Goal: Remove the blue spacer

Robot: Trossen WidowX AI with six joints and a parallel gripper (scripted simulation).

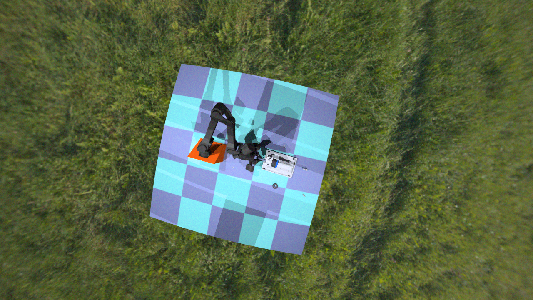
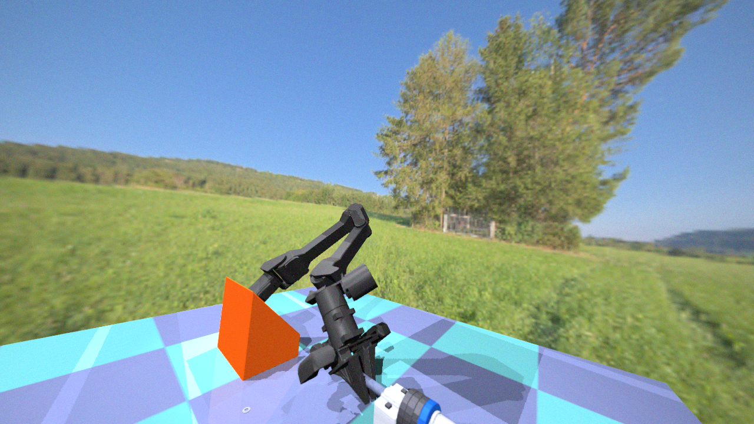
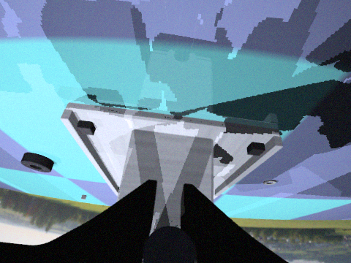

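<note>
Right now my gripper tip is 40 mm short of the grey shaft and 30 mm below it. From my gripper tip the other things lie so: black spacer: 90 mm ahead, 20 mm above; white baseplate: 140 mm ahead, 10 mm below; blue spacer: 110 mm ahead, 20 mm above.
</note>
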